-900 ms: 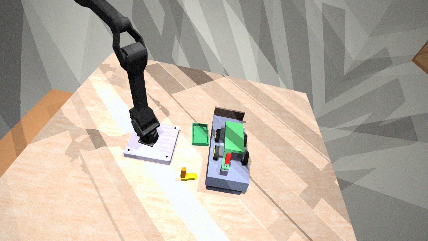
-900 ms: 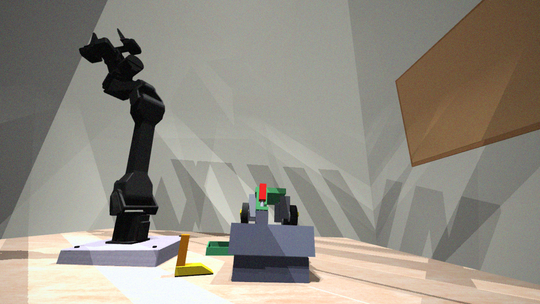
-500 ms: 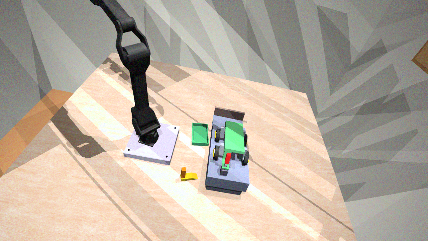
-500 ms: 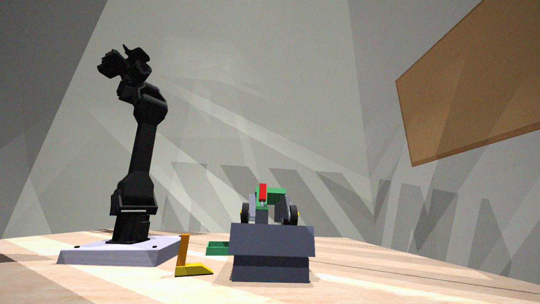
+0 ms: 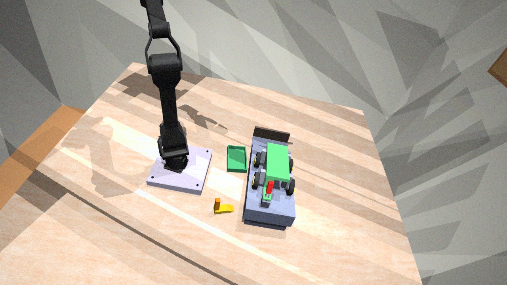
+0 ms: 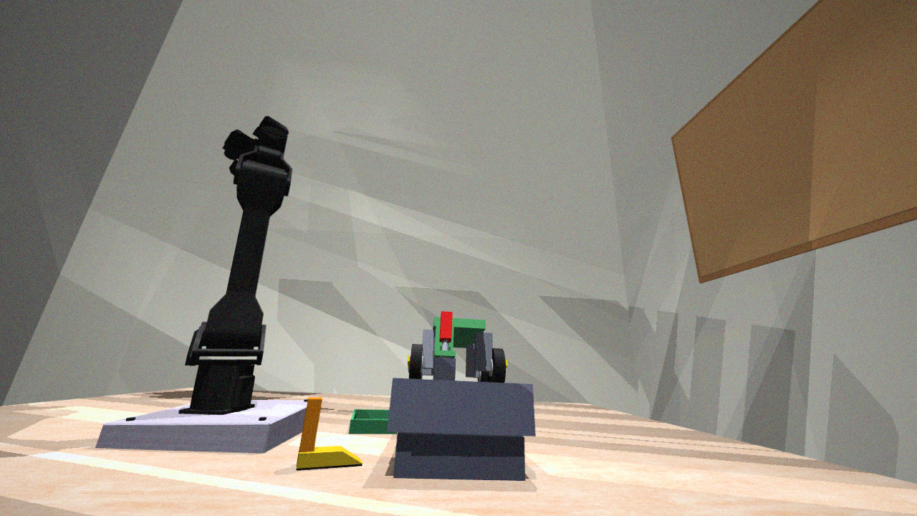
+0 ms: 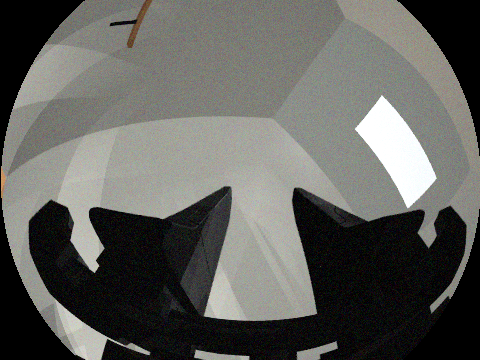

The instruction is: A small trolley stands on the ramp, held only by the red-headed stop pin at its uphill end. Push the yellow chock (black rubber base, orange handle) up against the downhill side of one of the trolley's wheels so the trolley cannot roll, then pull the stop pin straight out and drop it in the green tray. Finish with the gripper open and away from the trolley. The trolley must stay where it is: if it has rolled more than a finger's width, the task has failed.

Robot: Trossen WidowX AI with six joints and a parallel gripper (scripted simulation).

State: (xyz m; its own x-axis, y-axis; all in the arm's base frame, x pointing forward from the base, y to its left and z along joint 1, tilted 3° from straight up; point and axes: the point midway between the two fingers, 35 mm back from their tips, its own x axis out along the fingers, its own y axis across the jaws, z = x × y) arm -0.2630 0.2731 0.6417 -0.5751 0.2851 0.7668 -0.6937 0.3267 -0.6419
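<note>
Now: the yellow chock 51 cm ahead of my gripper tip, 34 cm to the right of it and 68 cm below it. Round my gripper tip: red-headed stop pin: 63 cm ahead, 32 cm to the right, 57 cm below; trolley: 63 cm ahead, 21 cm to the right, 59 cm below; green tray: 49 cm ahead, 12 cm to the right, 71 cm below.
</note>
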